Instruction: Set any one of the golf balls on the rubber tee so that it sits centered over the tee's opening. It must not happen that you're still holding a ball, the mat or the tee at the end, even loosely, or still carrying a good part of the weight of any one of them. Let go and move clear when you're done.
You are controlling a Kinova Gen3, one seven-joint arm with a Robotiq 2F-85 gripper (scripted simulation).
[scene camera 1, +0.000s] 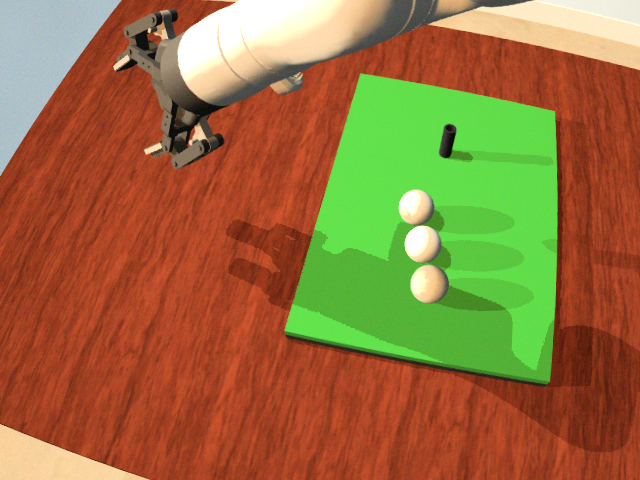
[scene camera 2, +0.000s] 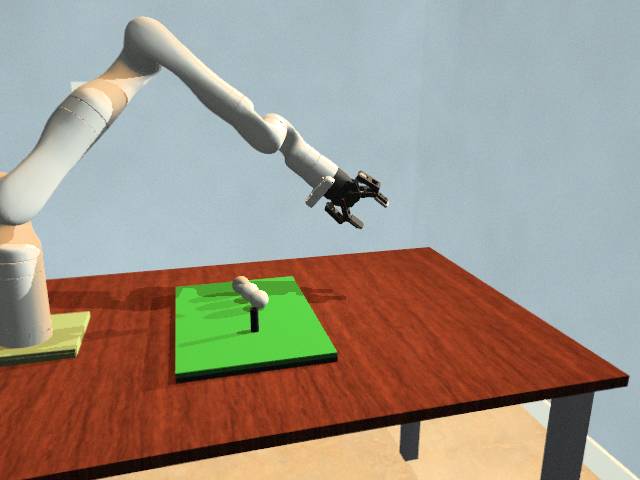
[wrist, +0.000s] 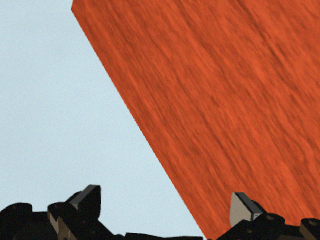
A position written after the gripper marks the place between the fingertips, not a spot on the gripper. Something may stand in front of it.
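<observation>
The gripper [scene camera 1: 136, 107] is visible from scene camera 1, while scene camera 2 has it at [scene camera 2: 374, 216] and the wrist view at [wrist: 165, 203]. Scene camera 1 also shows a golf ball [scene camera 1: 416, 207], a golf ball [scene camera 1: 423, 244] and a golf ball [scene camera 1: 429, 284]. A green mat [scene camera 1: 494, 185] is visible there too, and scene camera 2 shows the mat [scene camera 2: 218, 333] as well, but in the wrist view it is out of frame.
</observation>
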